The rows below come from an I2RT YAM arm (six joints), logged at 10 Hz.
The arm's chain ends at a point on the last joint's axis. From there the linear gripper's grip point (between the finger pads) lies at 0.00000 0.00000 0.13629 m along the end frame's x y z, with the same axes.
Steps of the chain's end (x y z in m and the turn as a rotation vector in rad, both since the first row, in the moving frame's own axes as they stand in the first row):
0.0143 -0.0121 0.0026 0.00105 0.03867 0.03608
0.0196 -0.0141 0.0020 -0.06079 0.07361 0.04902
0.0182 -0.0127 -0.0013 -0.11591 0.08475 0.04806
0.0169 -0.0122 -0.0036 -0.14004 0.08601 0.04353
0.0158 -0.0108 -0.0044 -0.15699 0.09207 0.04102
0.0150 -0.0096 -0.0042 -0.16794 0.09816 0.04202
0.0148 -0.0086 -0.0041 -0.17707 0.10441 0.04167
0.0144 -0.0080 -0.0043 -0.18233 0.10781 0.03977
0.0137 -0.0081 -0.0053 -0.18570 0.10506 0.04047
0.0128 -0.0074 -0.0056 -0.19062 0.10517 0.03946
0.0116 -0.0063 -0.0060 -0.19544 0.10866 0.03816
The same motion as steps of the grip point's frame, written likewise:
0.0196 -0.0121 0.0025 0.00105 0.03867 0.03608
0.0294 -0.0056 0.0014 -0.06079 0.07361 0.04902
0.0293 0.0033 -0.0027 -0.11591 0.08475 0.04806
0.0282 0.0070 -0.0054 -0.14004 0.08601 0.04353
0.0278 0.0107 -0.0067 -0.15699 0.09207 0.04102
0.0278 0.0134 -0.0068 -0.16794 0.09816 0.04202
0.0284 0.0157 -0.0070 -0.17707 0.10441 0.04167
0.0285 0.0169 -0.0073 -0.18233 0.10781 0.03977
0.0274 0.0173 -0.0084 -0.18570 0.10506 0.04047
0.0265 0.0186 -0.0088 -0.19062 0.10517 0.03946
0.0258 0.0204 -0.0094 -0.19544 0.10866 0.03816

